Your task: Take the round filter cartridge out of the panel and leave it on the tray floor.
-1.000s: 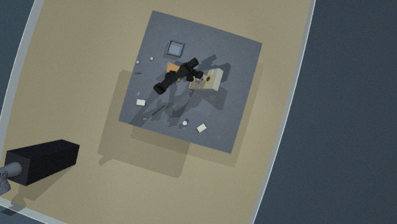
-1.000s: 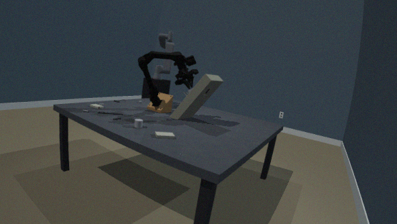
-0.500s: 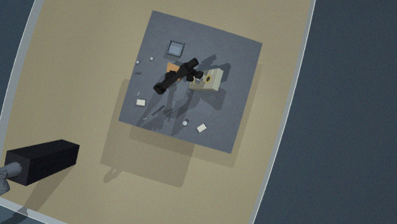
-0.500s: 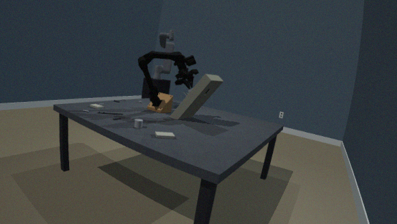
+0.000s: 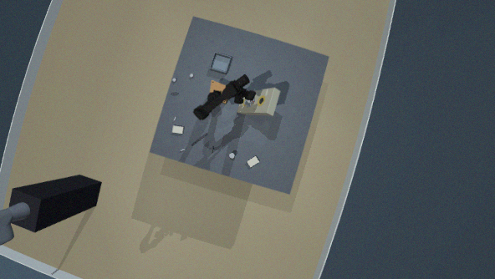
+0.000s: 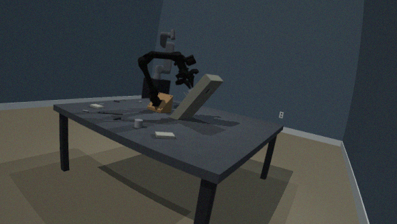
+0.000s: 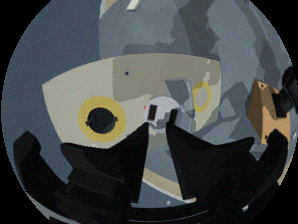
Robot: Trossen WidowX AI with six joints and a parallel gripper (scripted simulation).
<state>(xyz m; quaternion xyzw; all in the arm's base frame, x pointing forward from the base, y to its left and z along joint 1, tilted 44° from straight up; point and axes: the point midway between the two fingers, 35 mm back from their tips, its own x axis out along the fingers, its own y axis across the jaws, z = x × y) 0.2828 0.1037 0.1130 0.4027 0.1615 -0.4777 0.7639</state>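
The round grey filter cartridge lies 1 cm ahead of my gripper tip, 1 cm to the right of it and 2 cm below it. From my gripper tip the other things lie so: beige service panel: 5 cm ahead, 5 cm below; square grey tray: 34 cm behind, 29 cm to the left, 21 cm below.
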